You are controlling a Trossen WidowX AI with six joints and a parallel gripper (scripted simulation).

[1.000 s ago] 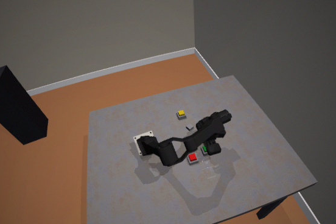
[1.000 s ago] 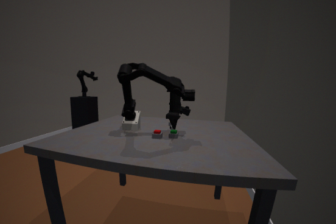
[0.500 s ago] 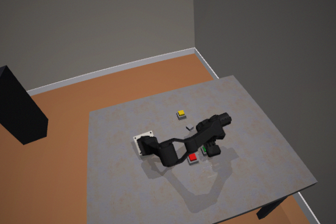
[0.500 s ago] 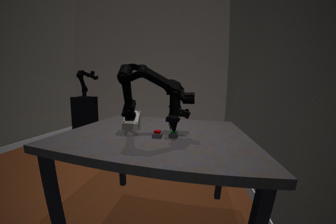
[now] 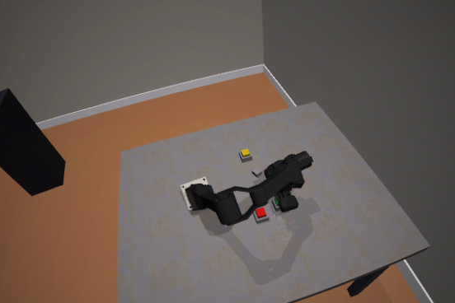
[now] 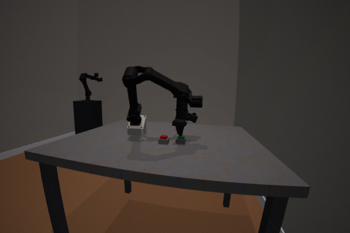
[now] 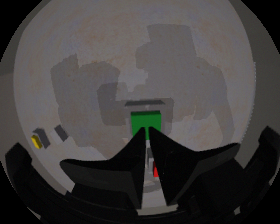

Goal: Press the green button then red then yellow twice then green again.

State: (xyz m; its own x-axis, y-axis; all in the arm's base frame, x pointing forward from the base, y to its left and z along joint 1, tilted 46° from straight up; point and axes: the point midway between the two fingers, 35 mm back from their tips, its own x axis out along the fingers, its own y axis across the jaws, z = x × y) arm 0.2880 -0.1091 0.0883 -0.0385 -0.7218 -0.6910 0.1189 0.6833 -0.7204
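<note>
My gripper tip is now 10 mm above the green button. From my gripper tip the other things lie so: small grey block: 10 mm behind, 180 mm to the left, 30 mm below; red button: 90 mm behind, 20 mm to the right; yellow button: 10 mm behind, 290 mm to the left.
</note>
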